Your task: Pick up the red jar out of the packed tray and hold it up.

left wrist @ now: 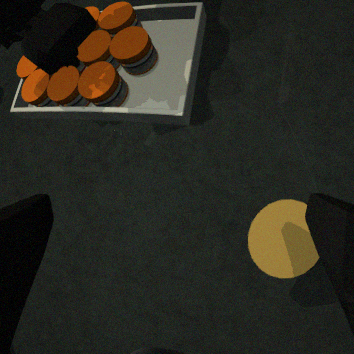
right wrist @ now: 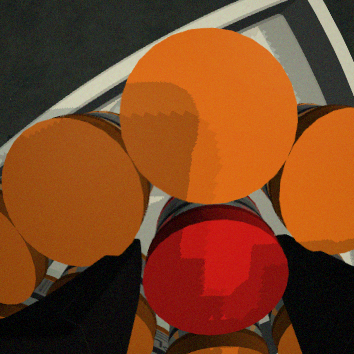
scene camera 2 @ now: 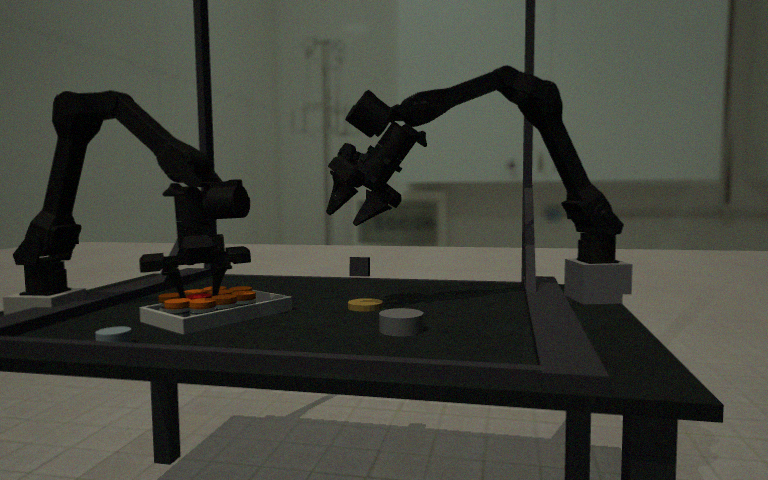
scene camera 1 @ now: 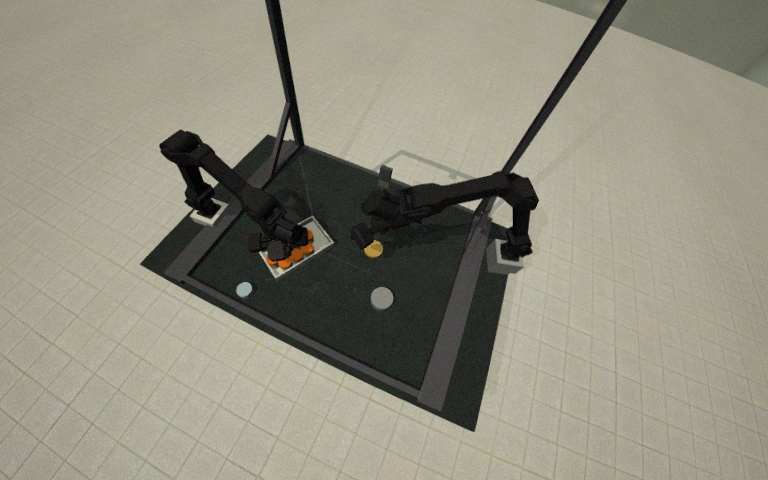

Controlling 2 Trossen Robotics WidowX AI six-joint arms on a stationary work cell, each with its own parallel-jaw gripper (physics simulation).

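Places are measured from the left arm's base along level axes (x back, y right, z up), in millimetres.
Pixels of known places: left gripper, between the fingertips: [left wrist: 181,207] [scene camera 2: 341,219]; right gripper, between the fingertips: [left wrist: 65,60] [right wrist: 208,249]; left arm's base, origin of its link: [scene camera 2: 597,261] [scene camera 1: 509,252]; right arm's base, origin of its link: [scene camera 2: 46,292] [scene camera 1: 209,210].
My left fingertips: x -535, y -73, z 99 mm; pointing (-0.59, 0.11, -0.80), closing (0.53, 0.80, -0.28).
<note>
For each thing: its top centre in the pictures, then the offset to it from my left fingertips.
- red jar, centre of its top: [right wrist: 216,285] [scene camera 2: 198,295] dy -42, dx -262, dz -134 mm
- white tray, centre of its top: [right wrist: 115,299] [left wrist: 94,53] [scene camera 2: 218,301] [scene camera 1: 295,244] dy -9, dx -234, dz -152 mm
- yellow disc, centre of its top: [left wrist: 286,238] [scene camera 2: 365,301] [scene camera 1: 373,248] dy +37, dx +44, dz -168 mm
- grey cylinder, centre of its top: [scene camera 2: 401,313] [scene camera 1: 382,297] dy -150, dx +100, dz -150 mm
- light blue disc, centre of its top: [scene camera 2: 113,330] [scene camera 1: 244,289] dy -197, dx -351, dz -156 mm
The red jar [scene camera 2: 198,296] [right wrist: 215,275] stands in the white tray [scene camera 1: 321,240] [scene camera 2: 237,316] [left wrist: 170,65] [right wrist: 332,30], packed among several orange-lidded jars [scene camera 1: 284,260] [scene camera 2: 176,304] [left wrist: 131,45] [right wrist: 210,115]. My right gripper [scene camera 2: 198,294] [right wrist: 208,249] is partly open and points down over the tray. Its fingertips are on either side of the red lid, with thin gaps at the lid's edges. In scene camera 1 the right arm hides the red jar. My left gripper [scene camera 2: 342,219] [left wrist: 181,207] is wide open and empty, high above the table to the right of the tray.
A yellow disc [scene camera 1: 373,249] [scene camera 2: 365,305] [left wrist: 280,240] lies below the left gripper. A grey cylinder [scene camera 1: 381,298] [scene camera 2: 400,322] stands nearer the front right. A light blue disc [scene camera 1: 244,289] [scene camera 2: 113,333] lies in front of the tray. Frame posts [scene camera 1: 283,73] [scene camera 2: 528,141] rise from the table's sides.
</note>
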